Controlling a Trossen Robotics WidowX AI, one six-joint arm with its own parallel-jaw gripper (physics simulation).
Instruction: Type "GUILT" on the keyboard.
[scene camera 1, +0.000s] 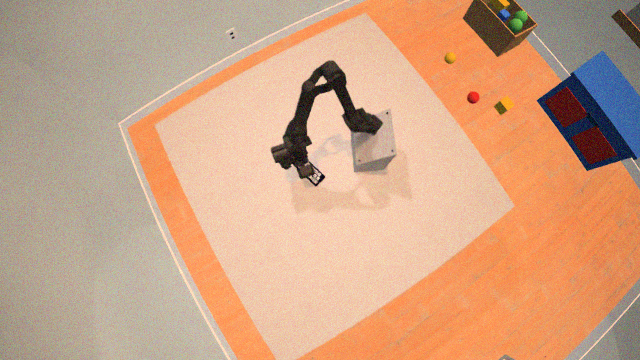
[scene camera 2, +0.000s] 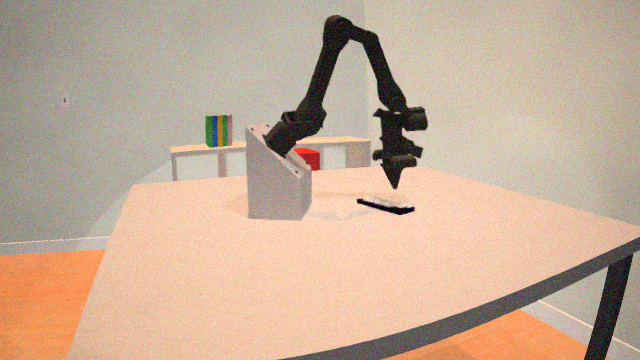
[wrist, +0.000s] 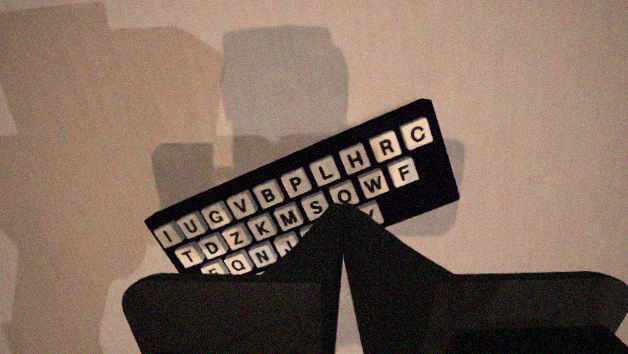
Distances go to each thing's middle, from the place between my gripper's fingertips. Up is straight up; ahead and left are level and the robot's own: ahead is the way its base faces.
Labels:
Right now my hand is 1 cm past the keyboard (wrist: 436, 187), 3 cm to the right of it and 5 cm above it.

